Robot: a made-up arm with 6 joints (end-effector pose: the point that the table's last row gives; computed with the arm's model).
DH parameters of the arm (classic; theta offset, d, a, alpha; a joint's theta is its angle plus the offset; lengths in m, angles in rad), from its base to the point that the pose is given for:
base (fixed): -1.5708 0 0.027 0
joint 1: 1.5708 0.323 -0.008 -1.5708
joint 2: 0.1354 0 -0.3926 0
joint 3: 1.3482 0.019 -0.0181 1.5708
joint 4: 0 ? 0.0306 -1.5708
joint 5: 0 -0.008 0.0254 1.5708
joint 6: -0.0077 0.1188 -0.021 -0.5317
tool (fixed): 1.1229 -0.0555 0 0
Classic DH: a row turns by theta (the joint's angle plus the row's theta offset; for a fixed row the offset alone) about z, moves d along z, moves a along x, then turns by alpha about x.
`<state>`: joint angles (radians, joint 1 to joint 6).
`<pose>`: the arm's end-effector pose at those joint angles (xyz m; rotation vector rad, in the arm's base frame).
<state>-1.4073 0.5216 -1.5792 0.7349 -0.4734 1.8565</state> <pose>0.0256 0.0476 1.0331 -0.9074 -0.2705 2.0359</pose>
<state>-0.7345 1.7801 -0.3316 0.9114 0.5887 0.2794</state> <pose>0.1613 -0.0949 0.1965 -2.7342 -0.0211 -0.9983</pose>
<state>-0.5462 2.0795 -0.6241 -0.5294 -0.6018 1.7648</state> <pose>0.2738 -0.2169 0.1150 2.2285 0.2993 1.6646</pose>
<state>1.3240 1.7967 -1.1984 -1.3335 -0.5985 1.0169</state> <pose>0.1610 0.5630 0.4809 1.3659 -1.8341 -1.6374</pose>
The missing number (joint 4, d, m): 0.4416
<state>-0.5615 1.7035 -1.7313 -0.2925 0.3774 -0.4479</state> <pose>0.5022 -0.3651 0.7361 0.8105 1.9984 0.1981</pose>
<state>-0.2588 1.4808 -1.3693 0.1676 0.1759 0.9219</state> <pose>0.4940 -0.1674 0.6378 1.3833 0.7225 1.8433</pose>
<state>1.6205 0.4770 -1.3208 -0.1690 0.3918 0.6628</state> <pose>0.0366 -0.0133 0.9147 0.5075 -1.0628 -2.6070</pose>
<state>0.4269 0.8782 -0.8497 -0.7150 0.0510 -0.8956</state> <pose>0.2712 0.0921 0.6917 -0.8753 1.8899 -0.0818</pose>
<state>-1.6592 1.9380 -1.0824 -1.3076 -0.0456 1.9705</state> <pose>-0.1182 -0.5783 0.3173 1.9766 -0.0817 0.5845</pose>
